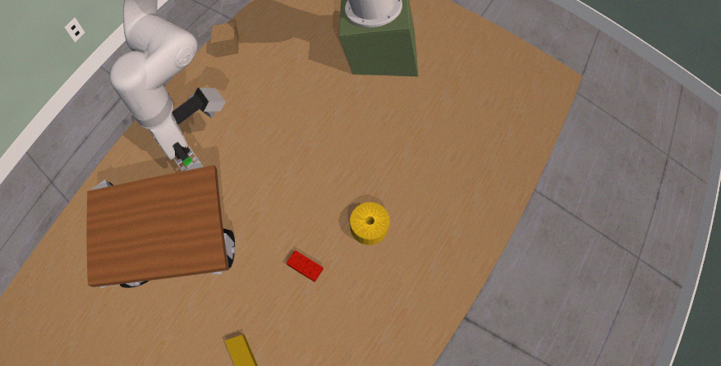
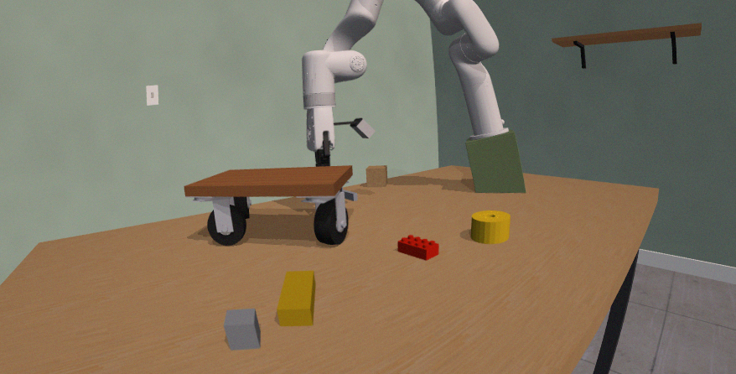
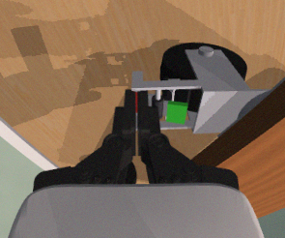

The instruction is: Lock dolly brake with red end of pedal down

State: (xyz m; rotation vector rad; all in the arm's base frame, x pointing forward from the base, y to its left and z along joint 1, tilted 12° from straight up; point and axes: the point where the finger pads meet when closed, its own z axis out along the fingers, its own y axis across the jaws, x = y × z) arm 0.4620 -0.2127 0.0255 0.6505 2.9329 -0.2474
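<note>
Now: hand 10 mm short of the brake pedal, 10 mm to the right of it and 20 mm above it. From my hand the other things lie so: grey bar: 140 mm behind, 80 mm to the right, 90 mm below; then red toy brick: 70 mm ahead, 320 mm to the left, 90 mm below; then wooden cube: 320 mm behind, 130 mm to the right, 70 mm below.
</note>
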